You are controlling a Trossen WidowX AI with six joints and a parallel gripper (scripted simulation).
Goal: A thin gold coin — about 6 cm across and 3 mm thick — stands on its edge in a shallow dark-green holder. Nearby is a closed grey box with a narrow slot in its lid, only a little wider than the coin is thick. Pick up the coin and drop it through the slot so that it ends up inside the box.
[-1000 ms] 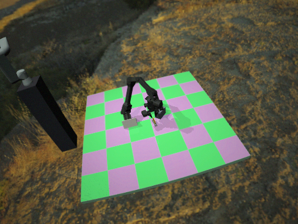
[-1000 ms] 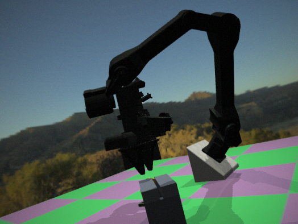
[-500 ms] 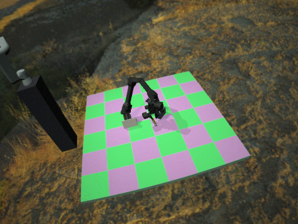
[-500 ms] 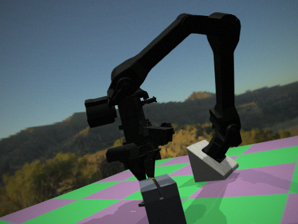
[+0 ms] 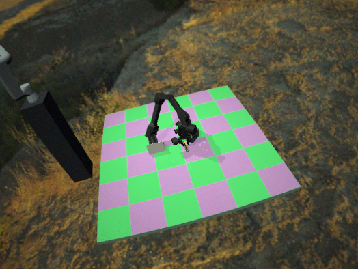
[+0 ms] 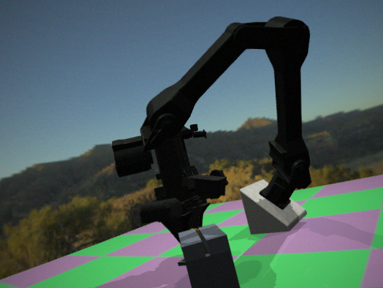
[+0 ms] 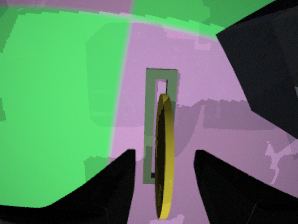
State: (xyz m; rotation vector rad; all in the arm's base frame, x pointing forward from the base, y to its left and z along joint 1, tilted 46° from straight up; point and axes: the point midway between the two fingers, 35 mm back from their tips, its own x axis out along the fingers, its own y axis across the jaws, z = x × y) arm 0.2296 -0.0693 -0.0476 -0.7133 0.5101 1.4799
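Now: gripper tip right at the gold coin.
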